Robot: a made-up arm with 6 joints.
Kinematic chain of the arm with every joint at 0, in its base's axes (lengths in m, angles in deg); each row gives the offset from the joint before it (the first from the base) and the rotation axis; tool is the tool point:
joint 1: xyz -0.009 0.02 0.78 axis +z
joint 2: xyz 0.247 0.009 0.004 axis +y
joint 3: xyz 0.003 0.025 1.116 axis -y
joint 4: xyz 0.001 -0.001 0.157 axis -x
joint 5: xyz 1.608 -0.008 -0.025 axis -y
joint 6: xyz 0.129 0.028 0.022 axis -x
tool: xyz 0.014 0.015 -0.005
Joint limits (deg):
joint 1: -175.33..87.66
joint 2: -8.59..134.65
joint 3: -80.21..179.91
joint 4: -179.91..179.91
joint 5: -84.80..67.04
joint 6: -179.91..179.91
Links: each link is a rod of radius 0.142 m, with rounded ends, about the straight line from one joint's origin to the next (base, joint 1, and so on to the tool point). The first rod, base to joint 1, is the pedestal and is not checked.
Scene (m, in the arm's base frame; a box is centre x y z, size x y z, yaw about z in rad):
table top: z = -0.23
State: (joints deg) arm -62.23 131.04 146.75 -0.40 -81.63 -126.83
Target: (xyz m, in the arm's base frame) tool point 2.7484 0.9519 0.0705
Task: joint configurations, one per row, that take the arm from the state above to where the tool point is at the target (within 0.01 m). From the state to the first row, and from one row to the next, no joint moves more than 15 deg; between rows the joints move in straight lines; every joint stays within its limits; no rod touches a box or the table.
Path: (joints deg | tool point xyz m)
1: -48.94 129.09 141.17 -1.03 -79.14 -126.66 | 1.8336 -2.0177 0.4268
2: -35.65 127.15 135.59 -1.66 -76.65 -126.49 | 2.2923 -1.5659 0.3558
3: -22.35 125.20 130.01 -2.29 -74.16 -126.32 | 2.6332 -1.0077 0.2847
4: -9.06 123.25 124.43 -2.92 -71.67 -126.15 | 2.8313 -0.3764 0.2133
5: 4.23 121.31 118.85 -3.54 -69.17 -125.98 | 2.8713 0.2904 0.1415
6: 17.52 119.36 113.26 -4.17 -66.68 -125.81 | 2.7484 0.9519 0.0704

